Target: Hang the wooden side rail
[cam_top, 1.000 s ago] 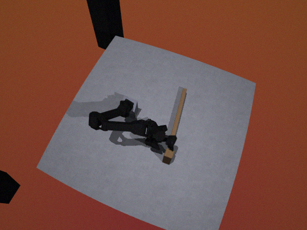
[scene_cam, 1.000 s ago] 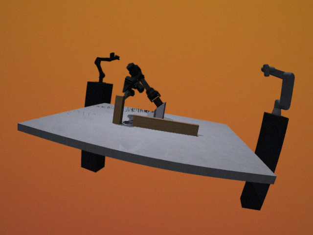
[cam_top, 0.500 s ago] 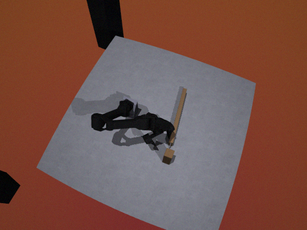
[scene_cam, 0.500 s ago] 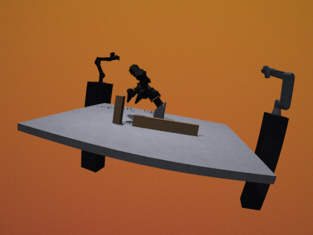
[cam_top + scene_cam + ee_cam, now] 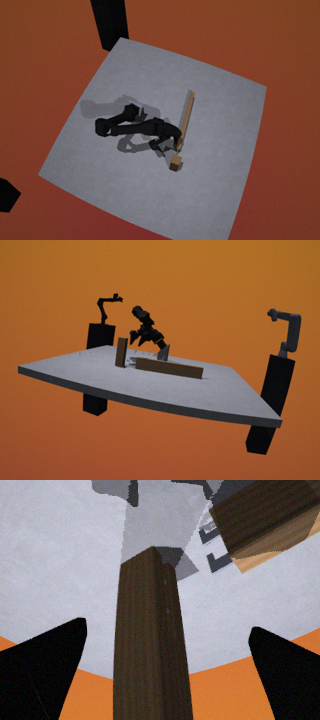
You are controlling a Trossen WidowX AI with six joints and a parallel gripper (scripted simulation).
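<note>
My gripper tip is 7 cm short of the wooden headboard post, 5 cm to the left of it and 5 cm above it.
</note>
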